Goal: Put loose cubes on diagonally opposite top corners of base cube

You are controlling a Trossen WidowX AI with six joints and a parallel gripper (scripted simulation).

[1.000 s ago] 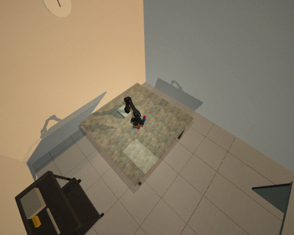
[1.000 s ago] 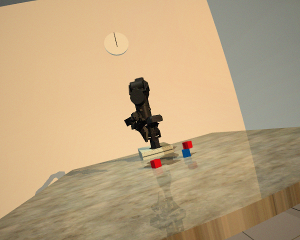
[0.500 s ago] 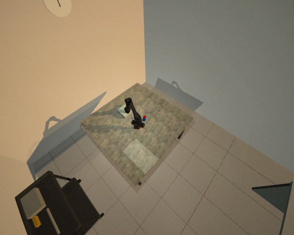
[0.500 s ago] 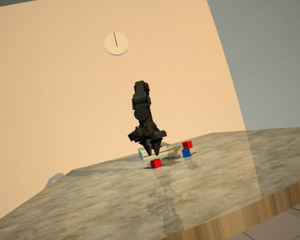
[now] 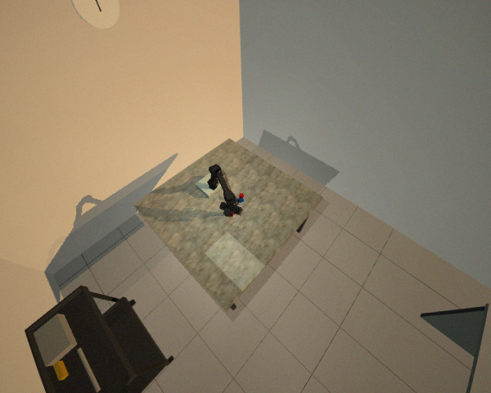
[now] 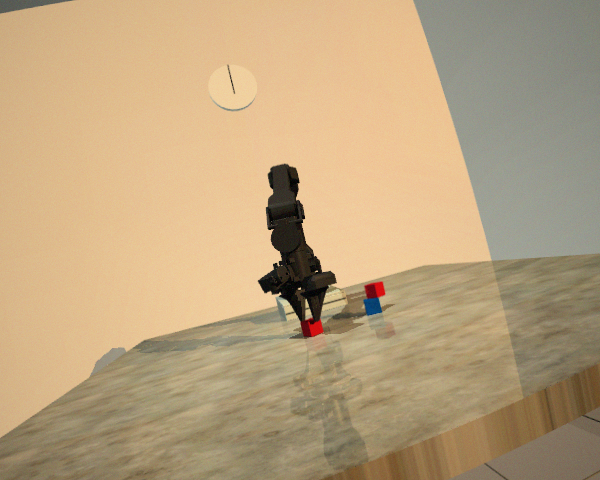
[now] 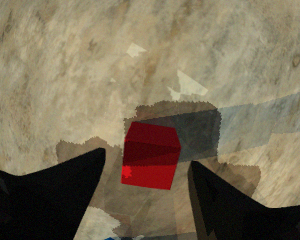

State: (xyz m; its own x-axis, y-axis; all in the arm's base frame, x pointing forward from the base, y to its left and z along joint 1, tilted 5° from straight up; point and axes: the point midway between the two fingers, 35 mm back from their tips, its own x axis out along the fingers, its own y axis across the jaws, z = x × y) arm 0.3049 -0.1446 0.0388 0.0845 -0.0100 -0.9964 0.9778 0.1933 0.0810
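Right now the blue cube is 17 cm to the left of my gripper tip, 1 cm below it and 1 cm behind it.
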